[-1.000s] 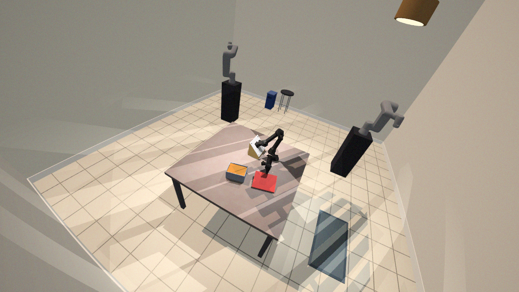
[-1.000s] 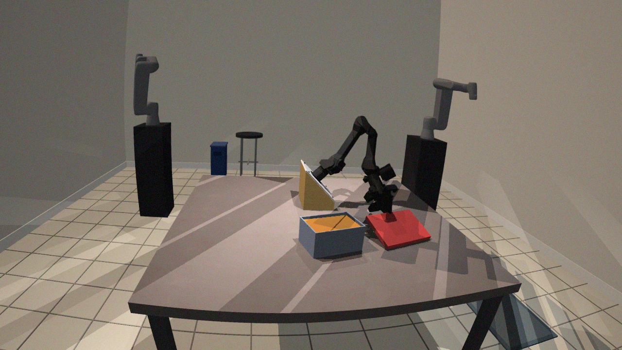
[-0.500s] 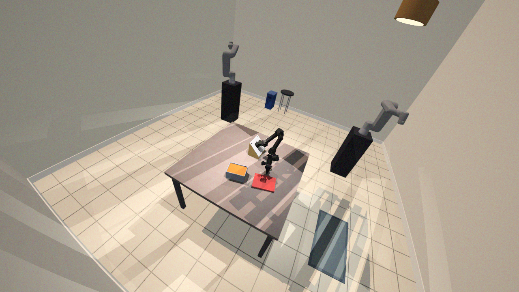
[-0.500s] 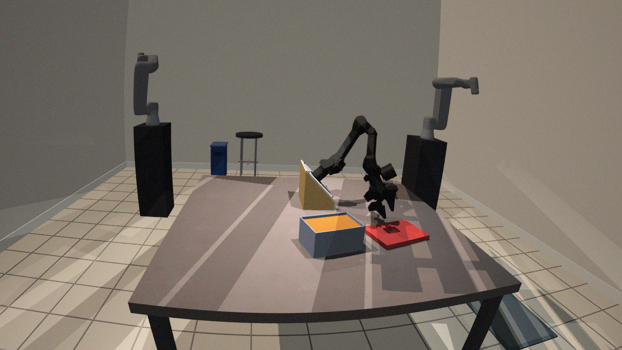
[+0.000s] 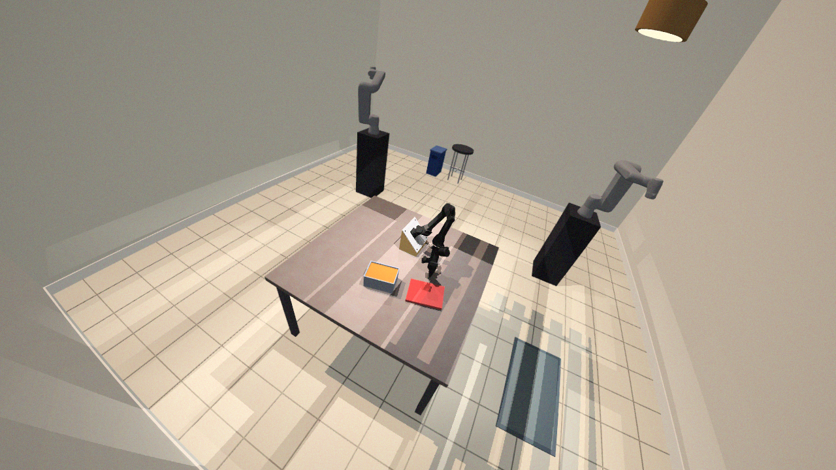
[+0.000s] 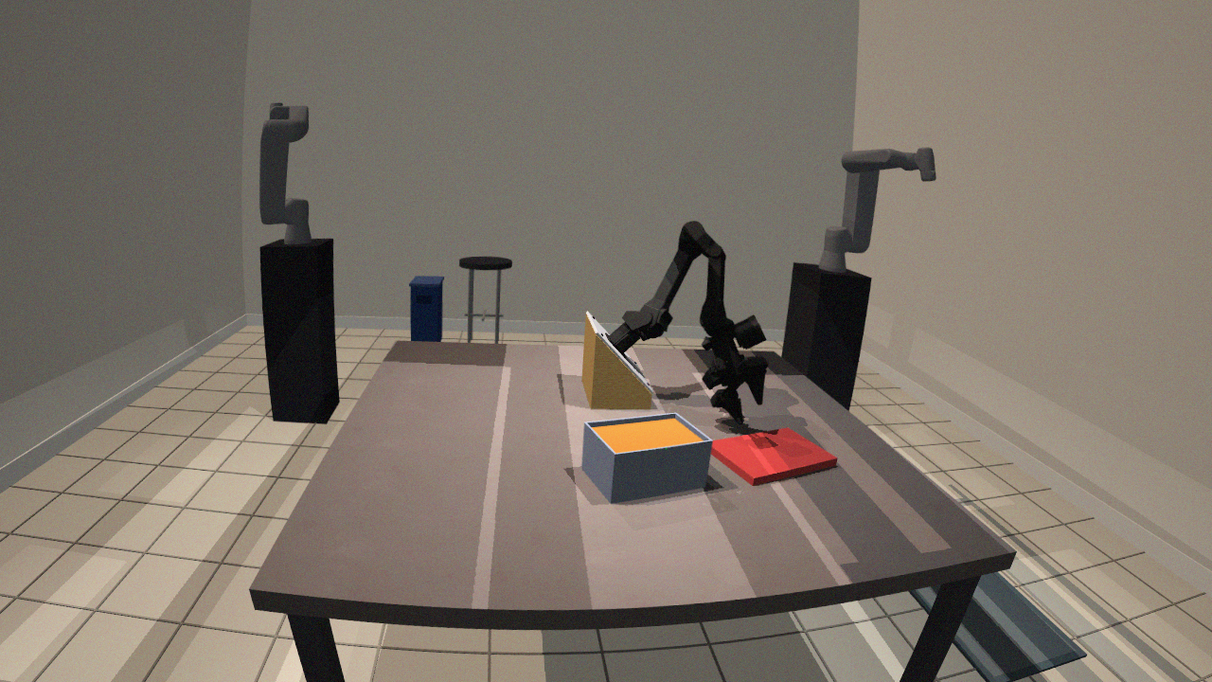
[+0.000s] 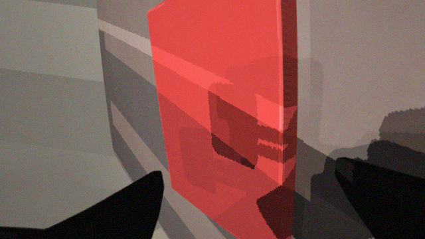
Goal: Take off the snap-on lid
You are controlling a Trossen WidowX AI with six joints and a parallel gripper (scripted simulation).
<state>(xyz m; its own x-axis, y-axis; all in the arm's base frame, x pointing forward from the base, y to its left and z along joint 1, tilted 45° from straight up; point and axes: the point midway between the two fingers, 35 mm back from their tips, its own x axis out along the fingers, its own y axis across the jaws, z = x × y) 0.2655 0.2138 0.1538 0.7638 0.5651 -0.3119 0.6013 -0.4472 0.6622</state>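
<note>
My gripper tip is now 10 cm short of the snap-on lid, 2 cm to the right of it and 5 cm above it. The rest, counted from my gripper tip: storage box (16 cm ahead, 28 cm to the right, 1 cm below).
</note>
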